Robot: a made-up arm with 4 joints. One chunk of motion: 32 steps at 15 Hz.
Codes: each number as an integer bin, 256 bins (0 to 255) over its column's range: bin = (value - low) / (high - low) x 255, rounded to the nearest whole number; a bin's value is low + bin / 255 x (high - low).
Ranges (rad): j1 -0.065..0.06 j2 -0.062..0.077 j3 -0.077..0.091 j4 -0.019..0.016
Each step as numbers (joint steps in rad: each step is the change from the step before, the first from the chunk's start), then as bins.
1 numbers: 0.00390 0.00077 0.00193 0.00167
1 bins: 141 115 120 151
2 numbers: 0.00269 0.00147 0.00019 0.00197
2 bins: 138 116 117 153
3 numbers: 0.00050 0.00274 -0.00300 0.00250
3 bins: 134 119 112 157
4 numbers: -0.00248 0.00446 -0.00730 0.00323
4 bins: 128 122 106 162
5 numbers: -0.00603 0.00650 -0.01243 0.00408
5 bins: 120 126 98 168
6 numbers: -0.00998 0.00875 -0.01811 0.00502
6 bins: 112 130 89 175
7 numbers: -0.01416 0.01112 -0.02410 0.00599
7 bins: 104 134 80 182
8 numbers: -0.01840 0.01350 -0.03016 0.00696
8 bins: 95 139 71 189
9 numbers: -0.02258 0.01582 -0.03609 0.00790
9 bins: 87 143 62 196
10 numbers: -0.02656 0.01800 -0.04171 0.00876
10 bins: 78 147 54 202
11 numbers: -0.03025 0.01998 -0.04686 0.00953
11 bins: 71 150 46 208
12 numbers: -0.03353 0.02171 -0.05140 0.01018
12 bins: 64 154 39 213
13 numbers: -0.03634 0.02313 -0.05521 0.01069
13 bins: 58 156 33 216
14 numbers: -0.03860 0.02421 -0.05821 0.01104
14 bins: 54 158 29 219
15 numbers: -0.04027 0.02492 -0.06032 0.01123
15 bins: 50 159 25 220
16 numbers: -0.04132 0.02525 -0.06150 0.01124
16 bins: 48 160 24 220
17 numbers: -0.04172 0.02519 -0.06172 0.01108
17 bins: 47 160 23 219
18 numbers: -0.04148 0.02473 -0.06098 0.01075
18 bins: 48 159 24 217
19 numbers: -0.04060 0.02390 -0.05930 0.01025
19 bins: 50 158 27 213
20 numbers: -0.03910 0.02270 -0.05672 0.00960
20 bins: 53 155 31 208
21 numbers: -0.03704 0.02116 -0.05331 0.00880
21 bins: 57 153 36 203
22 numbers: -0.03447 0.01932 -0.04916 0.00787
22 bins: 62 149 42 196
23 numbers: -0.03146 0.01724 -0.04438 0.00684
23 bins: 68 145 50 188
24 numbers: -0.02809 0.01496 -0.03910 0.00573
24 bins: 75 141 58 180
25 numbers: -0.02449 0.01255 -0.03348 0.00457
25 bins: 83 137 66 172
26 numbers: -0.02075 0.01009 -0.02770 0.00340
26 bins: 90 132 75 163
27 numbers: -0.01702 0.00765 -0.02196 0.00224
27 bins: 98 128 84 155
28 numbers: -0.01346 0.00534 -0.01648 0.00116
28 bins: 105 124 92 147
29 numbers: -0.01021 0.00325 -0.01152 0.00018
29 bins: 112 120 99 140
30 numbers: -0.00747 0.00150 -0.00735 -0.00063
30 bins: 117 116 106 134
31 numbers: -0.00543 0.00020 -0.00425 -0.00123
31 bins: 122 114 110 129
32 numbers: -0.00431 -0.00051 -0.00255 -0.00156
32 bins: 124 113 113 127
